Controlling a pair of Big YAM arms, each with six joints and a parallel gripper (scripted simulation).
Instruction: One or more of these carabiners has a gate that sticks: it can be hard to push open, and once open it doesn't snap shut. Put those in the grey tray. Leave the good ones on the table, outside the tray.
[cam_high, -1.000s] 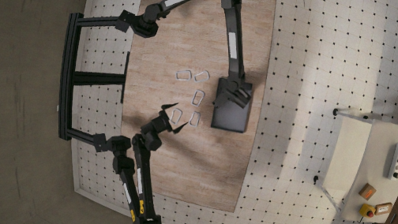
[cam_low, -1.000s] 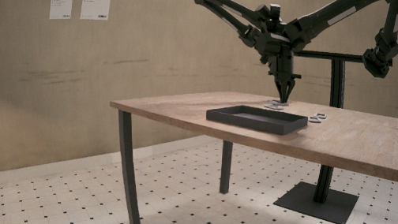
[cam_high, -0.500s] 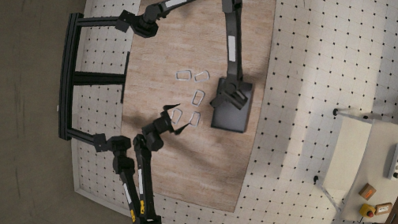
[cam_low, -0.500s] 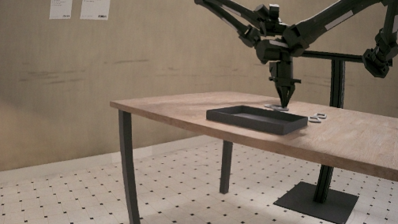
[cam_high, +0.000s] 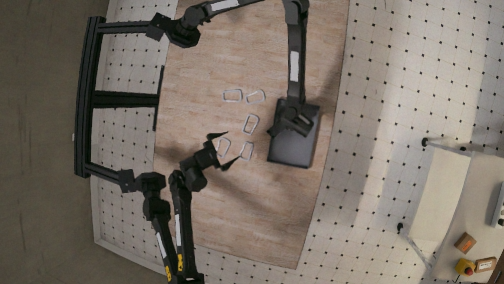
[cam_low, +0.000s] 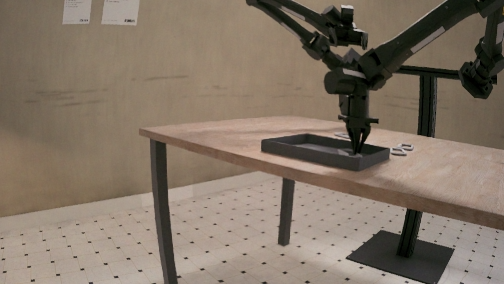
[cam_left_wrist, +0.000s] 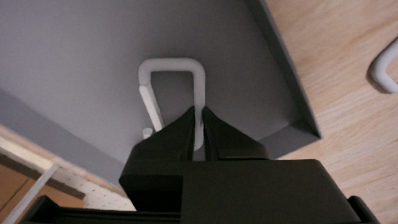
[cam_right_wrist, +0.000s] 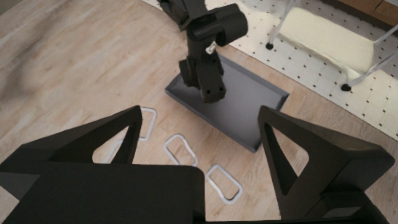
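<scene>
Right now my left hand is 70 mm to the left of the grey tray, 30 mm short of it and 10 mm above it.
</scene>
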